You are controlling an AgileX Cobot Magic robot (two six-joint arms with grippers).
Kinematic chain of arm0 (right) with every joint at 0, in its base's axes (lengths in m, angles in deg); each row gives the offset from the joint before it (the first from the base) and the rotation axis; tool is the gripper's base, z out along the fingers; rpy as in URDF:
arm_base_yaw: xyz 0 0 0.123 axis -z
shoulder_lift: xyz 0 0 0 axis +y
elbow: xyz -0.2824 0 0.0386 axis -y
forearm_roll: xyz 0.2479 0 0.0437 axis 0.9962 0 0.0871
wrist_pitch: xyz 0 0 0 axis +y
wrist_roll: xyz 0.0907 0 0.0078 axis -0.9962 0 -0.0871
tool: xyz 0 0 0 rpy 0 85 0
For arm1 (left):
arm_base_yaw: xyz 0 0 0.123 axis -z
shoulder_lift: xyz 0 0 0 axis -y
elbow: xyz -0.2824 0 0.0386 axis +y
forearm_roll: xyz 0.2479 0 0.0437 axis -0.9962 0 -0.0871
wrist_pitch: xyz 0 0 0 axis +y
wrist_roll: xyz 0.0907 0 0.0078 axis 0.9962 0 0.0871
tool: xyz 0 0 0 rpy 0 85 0
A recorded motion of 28 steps. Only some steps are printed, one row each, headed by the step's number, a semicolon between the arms.
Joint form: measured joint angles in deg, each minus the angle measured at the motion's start. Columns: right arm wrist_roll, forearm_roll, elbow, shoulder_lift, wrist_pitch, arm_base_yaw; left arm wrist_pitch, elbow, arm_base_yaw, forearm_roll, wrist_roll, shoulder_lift.
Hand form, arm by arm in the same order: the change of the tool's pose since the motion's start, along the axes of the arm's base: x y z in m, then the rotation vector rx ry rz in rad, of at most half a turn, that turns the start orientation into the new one. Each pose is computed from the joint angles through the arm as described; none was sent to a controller.
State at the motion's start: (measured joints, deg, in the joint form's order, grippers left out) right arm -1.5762 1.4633 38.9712 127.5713 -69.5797 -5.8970; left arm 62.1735 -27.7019 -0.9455 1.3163 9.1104 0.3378
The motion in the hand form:
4: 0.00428 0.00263 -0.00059 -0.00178 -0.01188 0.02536; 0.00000 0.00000 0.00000 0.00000 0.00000 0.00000
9: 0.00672 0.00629 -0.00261 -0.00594 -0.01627 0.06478; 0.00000 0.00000 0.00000 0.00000 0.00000 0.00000
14: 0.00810 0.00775 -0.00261 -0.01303 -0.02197 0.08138; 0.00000 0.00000 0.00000 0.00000 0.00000 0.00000
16: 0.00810 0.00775 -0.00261 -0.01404 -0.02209 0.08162; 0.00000 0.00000 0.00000 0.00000 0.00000 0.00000
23: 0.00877 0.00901 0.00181 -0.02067 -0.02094 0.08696; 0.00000 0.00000 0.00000 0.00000 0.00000 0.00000
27: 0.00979 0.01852 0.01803 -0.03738 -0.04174 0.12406; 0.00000 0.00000 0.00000 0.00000 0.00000 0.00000
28: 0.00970 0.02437 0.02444 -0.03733 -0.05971 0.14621; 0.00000 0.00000 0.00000 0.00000 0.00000 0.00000
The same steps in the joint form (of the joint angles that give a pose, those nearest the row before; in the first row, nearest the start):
4: 0.00 -1.46 1.10 0.58 -0.15 0.00; 0.00 0.00 0.00 0.00 0.00 0.00
9: 0.00 -3.74 1.88 1.27 -0.28 0.00; 0.00 0.00 0.00 0.00 0.00 0.00
14: 0.34 -4.62 2.26 1.44 -0.34 0.00; 0.00 0.00 0.00 0.00 0.00 0.00
16: 0.40 -4.62 2.26 1.44 -0.34 0.00; 0.00 0.00 0.00 0.00 0.00 0.00
23: 0.72 -4.67 2.27 0.43 0.77 -0.19; 0.00 0.00 0.00 0.00 0.00 0.00
27: 1.58 -5.25 2.21 -2.77 2.88 -1.58; 0.00 0.00 0.00 0.00 0.00 0.00
28: 1.58 -5.72 2.21 -3.83 2.93 -2.41; 0.00 0.00 0.00 0.00 0.00 0.00

